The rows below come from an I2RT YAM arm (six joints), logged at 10 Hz.
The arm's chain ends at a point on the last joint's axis. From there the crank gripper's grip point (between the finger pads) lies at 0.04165 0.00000 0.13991 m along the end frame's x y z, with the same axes.
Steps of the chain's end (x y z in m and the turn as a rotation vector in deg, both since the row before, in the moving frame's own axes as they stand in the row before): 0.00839 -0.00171 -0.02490 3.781 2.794 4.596; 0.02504 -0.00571 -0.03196 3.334 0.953 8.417; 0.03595 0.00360 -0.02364 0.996 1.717 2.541; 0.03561 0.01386 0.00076 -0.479 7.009 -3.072; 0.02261 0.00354 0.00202 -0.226 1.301 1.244
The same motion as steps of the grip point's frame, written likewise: 0.01538 -0.00725 -0.02729 3.781 2.794 4.596; 0.02750 -0.00753 -0.03273 3.334 0.953 8.417; 0.04013 0.00312 -0.02496 0.996 1.717 2.541; 0.05233 0.01232 -0.00536 -0.479 7.009 -3.072; 0.02576 0.00503 0.00104 -0.226 1.301 1.244
